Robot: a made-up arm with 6 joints.
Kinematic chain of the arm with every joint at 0, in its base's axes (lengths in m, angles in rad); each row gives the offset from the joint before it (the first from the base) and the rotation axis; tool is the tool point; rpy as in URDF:
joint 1: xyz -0.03 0 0.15 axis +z
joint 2: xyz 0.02 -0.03 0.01 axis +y
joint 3: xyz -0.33 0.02 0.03 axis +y
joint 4: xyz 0.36 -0.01 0.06 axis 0.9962 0 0.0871
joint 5: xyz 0.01 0 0.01 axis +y
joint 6: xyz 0.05 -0.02 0 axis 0.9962 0 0.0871
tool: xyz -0.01 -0.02 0.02 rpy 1.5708 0 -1.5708
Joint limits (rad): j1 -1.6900..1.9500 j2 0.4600..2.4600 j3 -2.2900..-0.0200 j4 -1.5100..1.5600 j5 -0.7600..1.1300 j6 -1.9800..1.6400
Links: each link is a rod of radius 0.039 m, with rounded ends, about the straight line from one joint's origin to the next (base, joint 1, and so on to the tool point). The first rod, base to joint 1, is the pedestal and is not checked.
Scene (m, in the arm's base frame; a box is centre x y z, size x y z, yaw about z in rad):
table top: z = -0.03
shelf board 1: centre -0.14 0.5 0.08 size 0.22 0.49 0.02 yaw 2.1
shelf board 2: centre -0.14 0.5 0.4 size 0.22 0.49 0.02 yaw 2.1
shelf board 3: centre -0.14 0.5 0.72 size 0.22 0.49 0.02 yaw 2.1
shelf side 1: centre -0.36 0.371 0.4 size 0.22 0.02 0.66 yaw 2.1
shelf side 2: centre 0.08 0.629 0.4 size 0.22 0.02 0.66 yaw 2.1
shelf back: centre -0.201 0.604 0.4 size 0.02 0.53 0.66 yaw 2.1
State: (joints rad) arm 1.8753 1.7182 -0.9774 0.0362 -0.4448 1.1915
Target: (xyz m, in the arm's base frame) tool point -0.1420 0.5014 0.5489
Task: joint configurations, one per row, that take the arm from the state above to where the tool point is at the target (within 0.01 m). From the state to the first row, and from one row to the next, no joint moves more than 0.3 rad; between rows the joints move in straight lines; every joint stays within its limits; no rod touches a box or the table.
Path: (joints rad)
1: 1.8088 1.4760 -0.7426 0.0676 -0.4164 1.1946
2: 1.7423 1.2339 -0.5079 0.0991 -0.3881 1.1978
3: 1.7537 1.1260 -0.7820 0.0662 -0.4169 1.1899
4: 1.7650 1.0182 -1.0561 0.0334 -0.4458 1.1821
5: 1.8165 1.2470 -1.2582 0.0061 -0.4669 1.1805
6: 1.8680 1.4759 -1.4604 -0.0211 -0.4881 1.1790
7: 1.9194 1.7047 -1.6626 -0.0483 -0.5092 1.1774

